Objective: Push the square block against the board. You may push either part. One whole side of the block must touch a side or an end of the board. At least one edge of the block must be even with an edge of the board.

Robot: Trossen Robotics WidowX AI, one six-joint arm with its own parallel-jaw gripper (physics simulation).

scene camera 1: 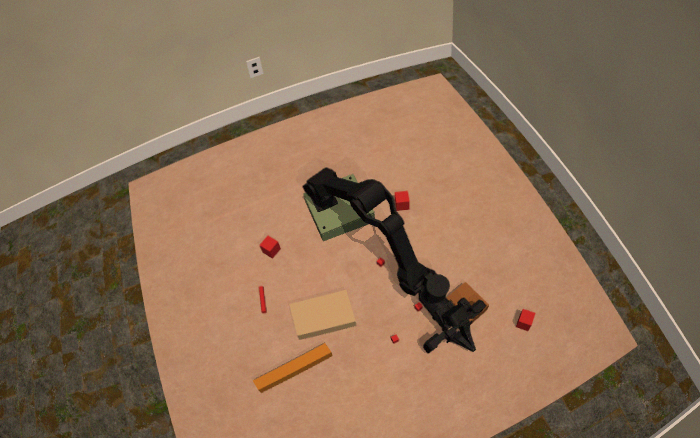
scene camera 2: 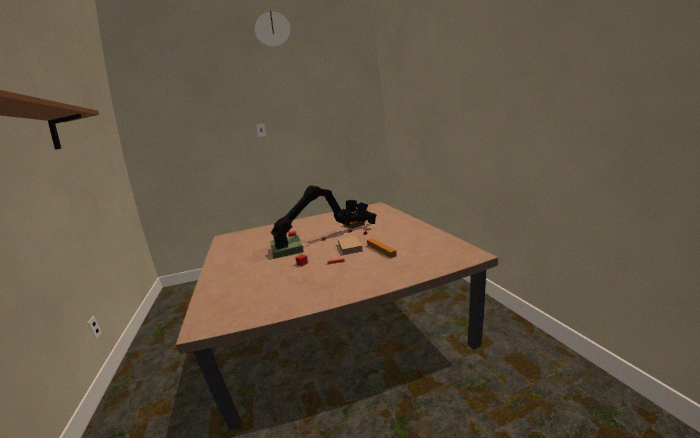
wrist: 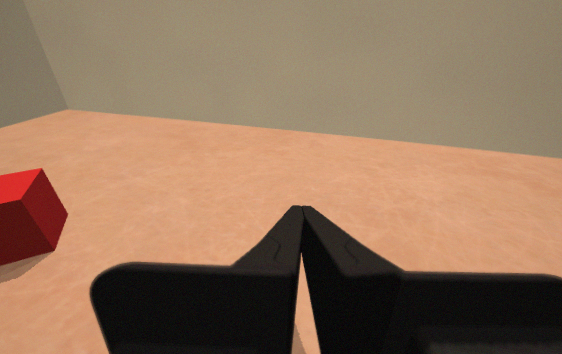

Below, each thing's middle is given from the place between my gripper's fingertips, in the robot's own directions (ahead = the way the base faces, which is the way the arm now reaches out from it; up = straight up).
The orange board (scene camera 1: 321, 353) lies 170 mm behind my hand, 440 mm to the right of it and 30 mm below it.
